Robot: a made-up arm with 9 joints.
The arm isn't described. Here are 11 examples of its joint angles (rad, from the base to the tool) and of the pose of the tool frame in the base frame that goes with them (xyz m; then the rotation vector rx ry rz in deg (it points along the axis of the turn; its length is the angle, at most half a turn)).
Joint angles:
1: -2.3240 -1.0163 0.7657 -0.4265 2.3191 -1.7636 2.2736 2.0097 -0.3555
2: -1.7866 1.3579 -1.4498 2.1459 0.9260 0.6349 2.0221 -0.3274 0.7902
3: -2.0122 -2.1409 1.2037 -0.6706 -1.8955 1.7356 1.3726 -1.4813 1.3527
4: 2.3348 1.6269 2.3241 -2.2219 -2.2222 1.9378 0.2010 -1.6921 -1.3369
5: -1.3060 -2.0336 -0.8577 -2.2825 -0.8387 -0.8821 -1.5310 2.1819 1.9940
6: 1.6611 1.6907 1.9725 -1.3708 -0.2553 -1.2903 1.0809 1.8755 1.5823
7: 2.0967 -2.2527 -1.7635 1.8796 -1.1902 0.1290 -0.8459 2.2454 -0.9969
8: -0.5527 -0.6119 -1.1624 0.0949 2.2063 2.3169 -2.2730 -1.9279 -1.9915
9: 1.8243 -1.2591 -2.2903 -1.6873 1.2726 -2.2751 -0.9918 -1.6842 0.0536
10: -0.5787 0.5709 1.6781 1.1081 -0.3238 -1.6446 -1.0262 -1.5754 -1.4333
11: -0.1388 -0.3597 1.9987 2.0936 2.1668 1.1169 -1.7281 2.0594 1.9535
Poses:
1: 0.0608 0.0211 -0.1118 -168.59 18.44 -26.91
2: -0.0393 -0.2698 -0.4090 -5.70 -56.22 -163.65
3: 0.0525 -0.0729 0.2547 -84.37 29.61 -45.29
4: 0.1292 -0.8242 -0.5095 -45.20 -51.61 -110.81
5: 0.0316 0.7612 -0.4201 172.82 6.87 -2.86
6: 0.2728 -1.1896 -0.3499 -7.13 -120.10 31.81
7: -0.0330 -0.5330 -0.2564 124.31 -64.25 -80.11
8: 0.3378 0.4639 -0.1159 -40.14 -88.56 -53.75
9: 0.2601 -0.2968 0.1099 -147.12 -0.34 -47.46
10: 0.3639 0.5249 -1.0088 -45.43 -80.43 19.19
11: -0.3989 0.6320 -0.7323 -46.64 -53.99 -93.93
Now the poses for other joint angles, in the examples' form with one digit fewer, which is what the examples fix.
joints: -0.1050 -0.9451 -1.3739 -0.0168 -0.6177 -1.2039 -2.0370 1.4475 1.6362
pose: 0.740 0.180 -0.120 49.3 -64.8 56.4
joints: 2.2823 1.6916 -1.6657 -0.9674 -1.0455 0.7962 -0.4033 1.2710 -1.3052
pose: 0.525 0.017 -0.081 -41.5 107.1 41.5
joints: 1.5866 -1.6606 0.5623 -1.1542 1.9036 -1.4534 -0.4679 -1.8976 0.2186
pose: 0.157 0.186 -0.139 46.3 -101.8 33.1
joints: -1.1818 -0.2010 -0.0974 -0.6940 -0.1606 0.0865 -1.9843 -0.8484 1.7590
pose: 0.634 0.031 -0.369 33.8 90.8 124.2
